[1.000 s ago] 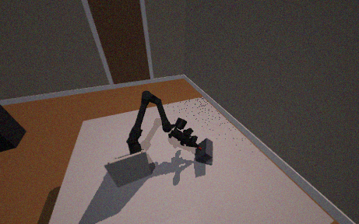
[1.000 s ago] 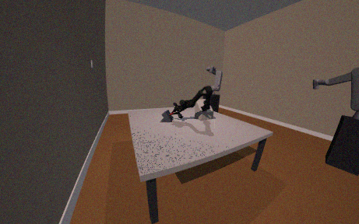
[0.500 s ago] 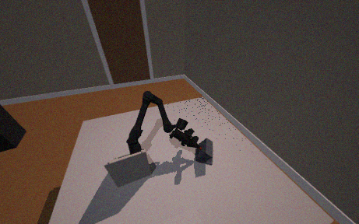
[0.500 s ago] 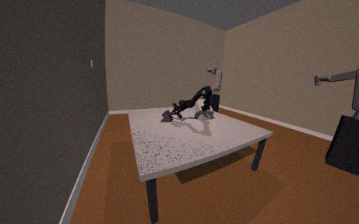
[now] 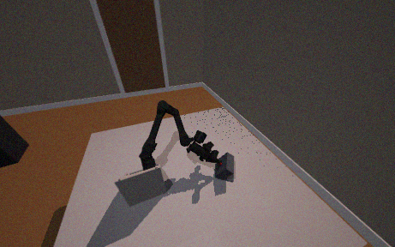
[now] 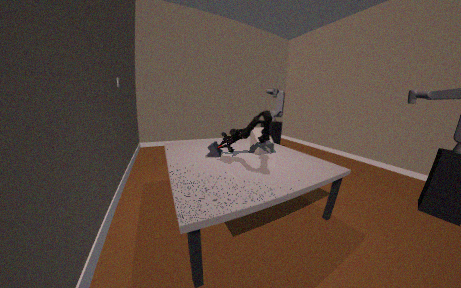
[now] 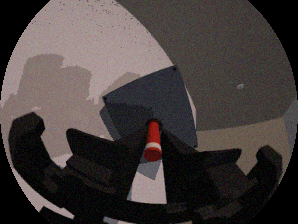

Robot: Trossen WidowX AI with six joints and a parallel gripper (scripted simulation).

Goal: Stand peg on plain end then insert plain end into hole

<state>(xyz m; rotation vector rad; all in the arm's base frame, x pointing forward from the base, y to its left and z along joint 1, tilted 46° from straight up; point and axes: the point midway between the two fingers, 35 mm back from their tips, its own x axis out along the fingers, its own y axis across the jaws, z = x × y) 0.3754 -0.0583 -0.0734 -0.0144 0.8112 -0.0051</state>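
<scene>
Now: gripper tip 3 cm short of the sloped panel, 2 cm to the left of it and 2 cm above it. Also, from my gripper tip: red peg 1 cm to the left, 1 cm behind, 1 cm above.
</scene>
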